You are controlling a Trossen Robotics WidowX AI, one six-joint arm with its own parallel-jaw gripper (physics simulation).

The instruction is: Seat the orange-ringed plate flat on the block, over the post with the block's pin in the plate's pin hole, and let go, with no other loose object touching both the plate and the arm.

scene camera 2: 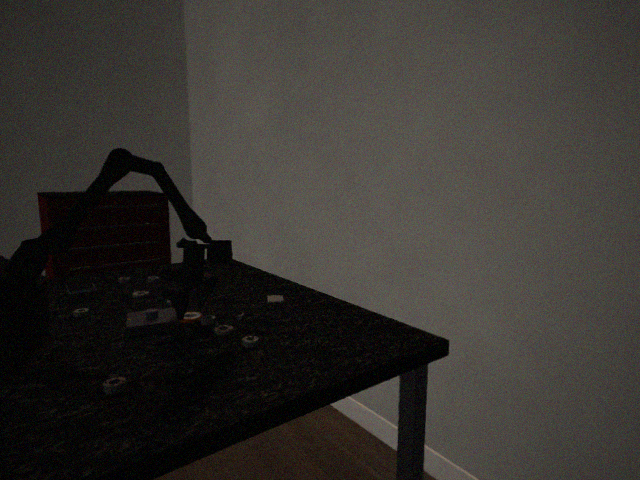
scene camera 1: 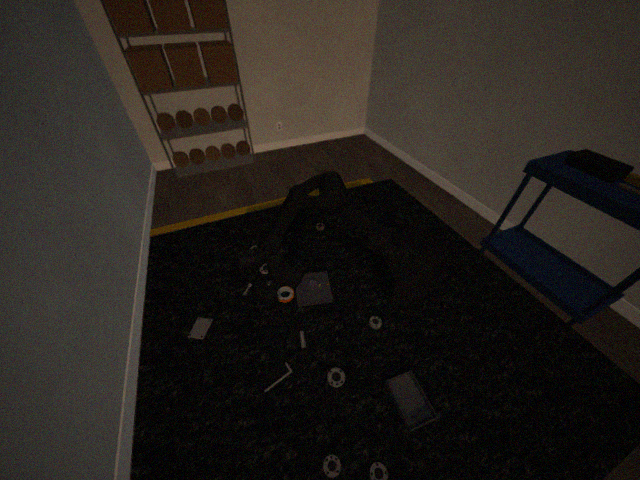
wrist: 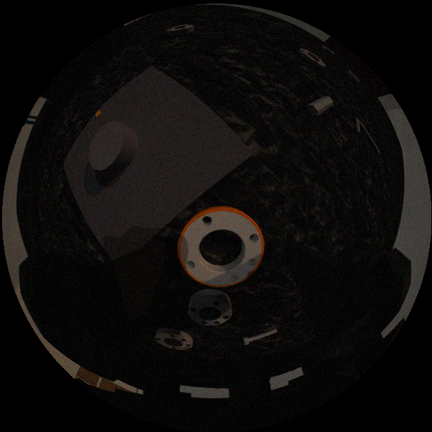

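Pixels of known places: gripper, fingertip midpoint: (scene camera 2: 190, 314) (scene camera 1: 285, 294); arm's base, origin of the base link: (scene camera 2: 18, 273) (scene camera 1: 400, 253).
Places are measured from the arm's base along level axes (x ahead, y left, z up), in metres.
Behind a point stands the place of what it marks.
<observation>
The orange-ringed plate (scene camera 1: 280, 298) {x 0.384, y -0.147, z -0.156 m} (scene camera 2: 192, 318) {x 0.352, y -0.185, z -0.156 m} (wrist: 222, 219) lies flat on the table beside the block, with its hole and small pin holes facing up. The grey block (scene camera 1: 310, 298) {x 0.296, y -0.086, z -0.144 m} (scene camera 2: 135, 320) {x 0.219, y -0.126, z -0.144 m} (wrist: 175, 150) carries a round post (scene camera 2: 151, 314) {x 0.256, y -0.141, z -0.132 m} (wrist: 106, 146), which stands bare. A small orange pin (wrist: 98, 113) shows beyond the post, near the block's far edge. My gripper (scene camera 2: 191, 308) {x 0.362, y -0.154, z -0.155 m} (wrist: 227, 248) is open and empty, low above the plate. In the wrist view one dark finger overlaps the block's near corner; the other is hard to make out. Exact finger height is unclear in the dark.
A plain grey plate (wrist: 195, 300) lies close to the orange-ringed one, and another (scene camera 2: 223, 326) {x 0.383, y -0.295, z -0.158 m} (wrist: 161, 337) beyond it. A bolt (scene camera 1: 247, 289) {x 0.472, y -0.246, z -0.160 m} (wrist: 262, 335), a short rod (scene camera 1: 302, 339) {x 0.386, y 0.025, z -0.155 m} (wrist: 321, 105), a hex key (scene camera 1: 278, 381) {x 0.498, y 0.096, z -0.163 m} and a tray (scene camera 1: 412, 400) {x 0.209, y 0.320, z -0.165 m} lie around.
</observation>
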